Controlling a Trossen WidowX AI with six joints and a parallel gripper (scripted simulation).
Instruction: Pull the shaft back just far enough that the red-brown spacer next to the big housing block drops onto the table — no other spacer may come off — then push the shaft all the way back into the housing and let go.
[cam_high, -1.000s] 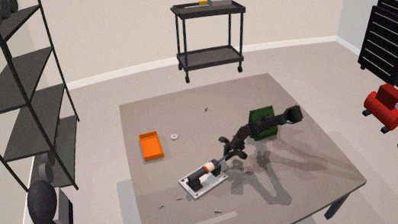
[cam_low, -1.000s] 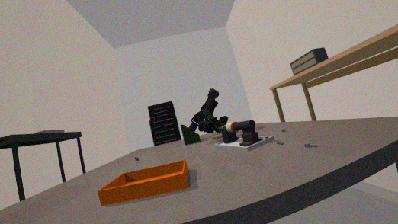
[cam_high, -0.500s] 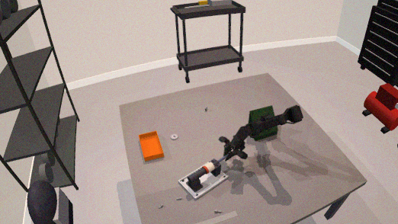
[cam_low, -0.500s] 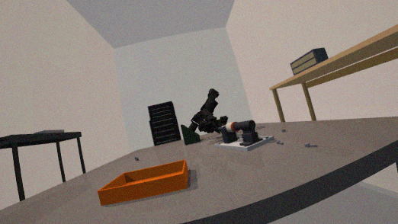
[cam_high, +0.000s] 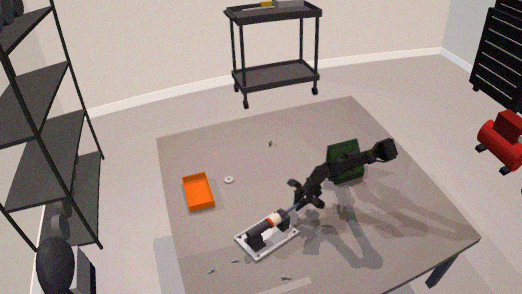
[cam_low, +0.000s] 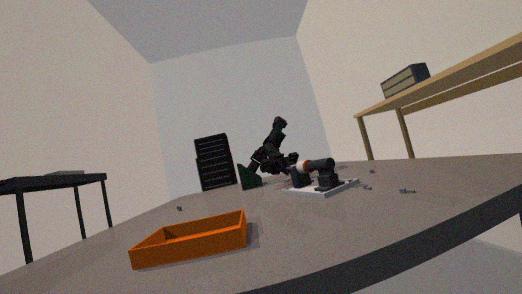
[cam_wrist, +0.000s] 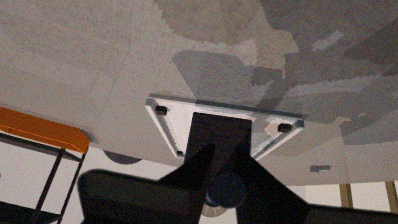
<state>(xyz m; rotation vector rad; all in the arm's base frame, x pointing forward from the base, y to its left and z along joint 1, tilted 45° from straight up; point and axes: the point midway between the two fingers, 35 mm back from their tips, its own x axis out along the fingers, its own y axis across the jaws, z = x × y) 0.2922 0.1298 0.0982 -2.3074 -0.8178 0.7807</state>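
My gripper tip is 6 cm short of the dark shaft, 2 cm to the right of it and 2 cm below it. From my gripper tip the other things lie so: cream spacer: 11 cm ahead, 4 cm to the left, 2 cm above; red-brown spacer: 13 cm ahead, 5 cm to the left, 2 cm above; orange tray: 37 cm ahead, 28 cm to the right, 5 cm below.
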